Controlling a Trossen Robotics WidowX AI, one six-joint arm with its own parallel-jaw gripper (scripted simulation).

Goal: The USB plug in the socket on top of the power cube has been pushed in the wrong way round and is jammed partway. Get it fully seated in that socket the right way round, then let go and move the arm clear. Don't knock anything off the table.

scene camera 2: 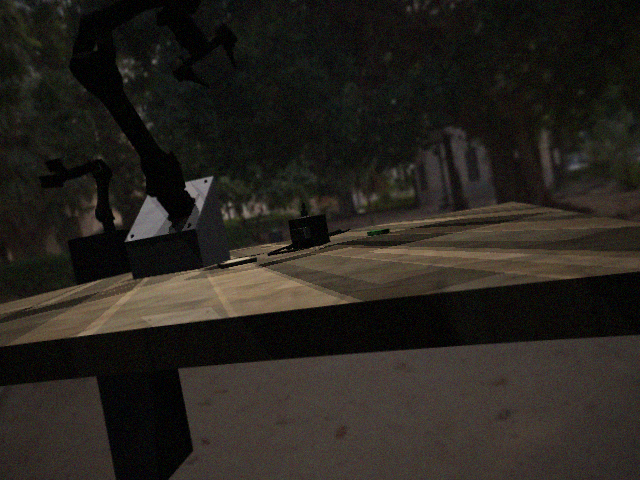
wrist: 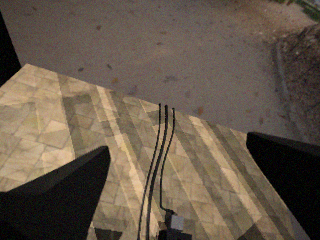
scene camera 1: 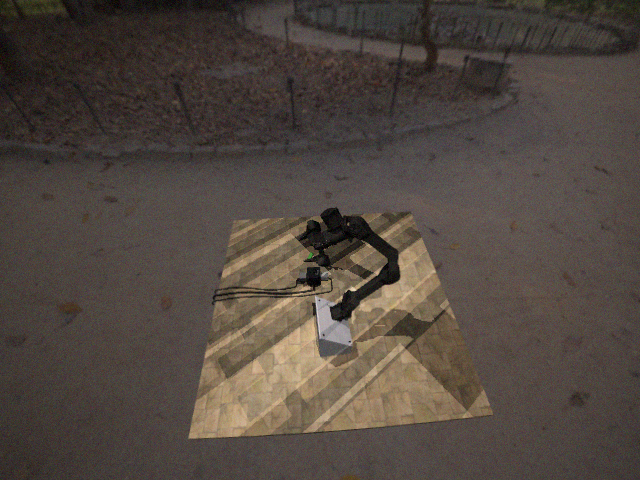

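Black power cube (scene camera 2: pixel 318 225), 108 cm from the lens.
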